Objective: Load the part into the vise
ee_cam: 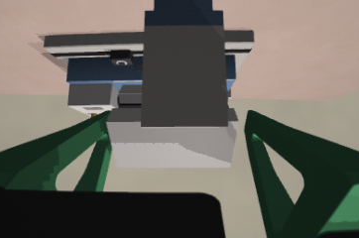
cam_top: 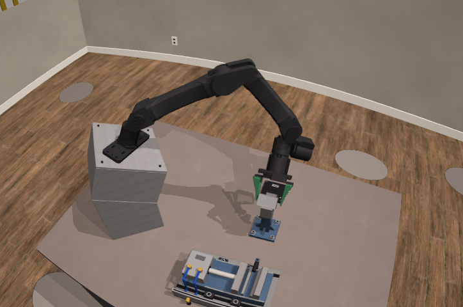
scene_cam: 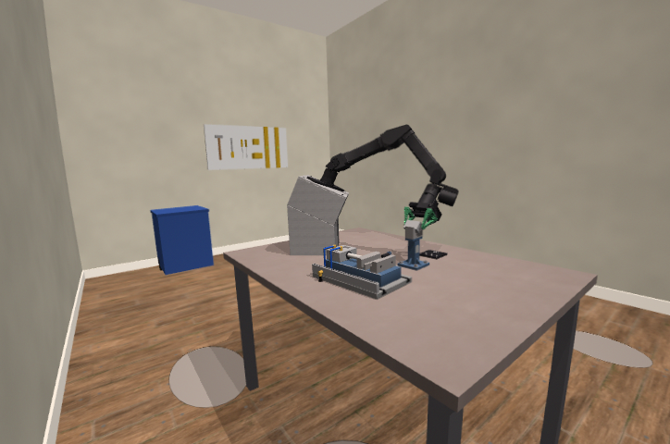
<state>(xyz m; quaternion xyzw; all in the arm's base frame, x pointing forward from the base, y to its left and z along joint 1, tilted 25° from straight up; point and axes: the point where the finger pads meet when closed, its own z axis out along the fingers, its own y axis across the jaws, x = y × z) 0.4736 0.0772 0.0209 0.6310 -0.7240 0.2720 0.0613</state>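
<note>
The part lies 10 mm below my hand. Also, from my hand: black infeed plate: 20 mm behind, 170 mm to the left, 150 mm below; work stop rod: 30 mm ahead, 210 mm to the right, 70 mm below; piston rod: 50 mm behind, 260 mm to the right, 80 mm below.
</note>
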